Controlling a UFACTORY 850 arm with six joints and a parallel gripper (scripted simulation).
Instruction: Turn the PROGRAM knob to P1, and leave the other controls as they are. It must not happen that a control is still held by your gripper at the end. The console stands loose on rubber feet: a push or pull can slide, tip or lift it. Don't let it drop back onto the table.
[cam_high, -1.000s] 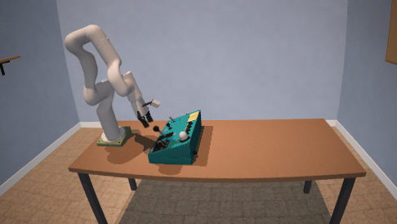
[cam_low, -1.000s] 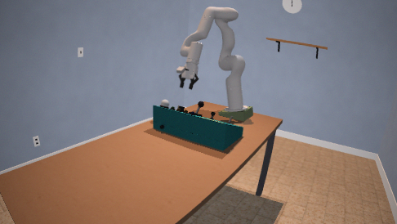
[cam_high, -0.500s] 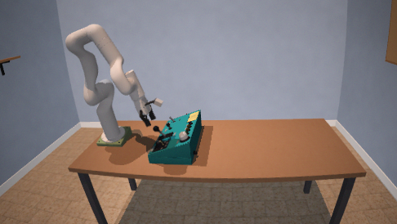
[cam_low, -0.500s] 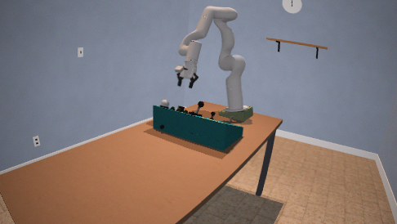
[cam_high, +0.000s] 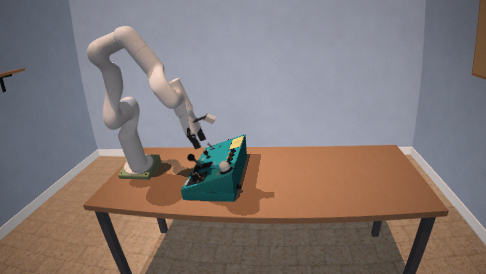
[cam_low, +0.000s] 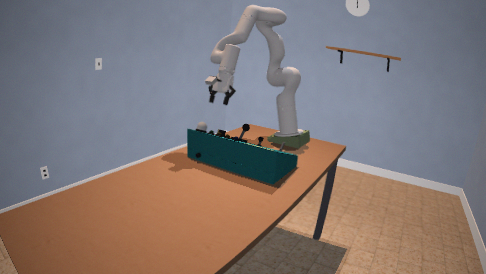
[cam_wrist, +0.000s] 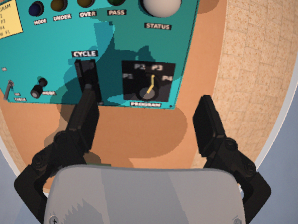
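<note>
Right now my hand is 30 mm past the program knob, 10 mm to the left of it and 170 mm above it. From my hand the other things lie so: teal console: 30 mm behind, 170 mm to the left, 200 mm below; then cycle lever: 80 mm behind, 110 mm to the left, 160 mm below; then mode knob: 60 mm behind, 230 mm to the left, 170 mm below.
</note>
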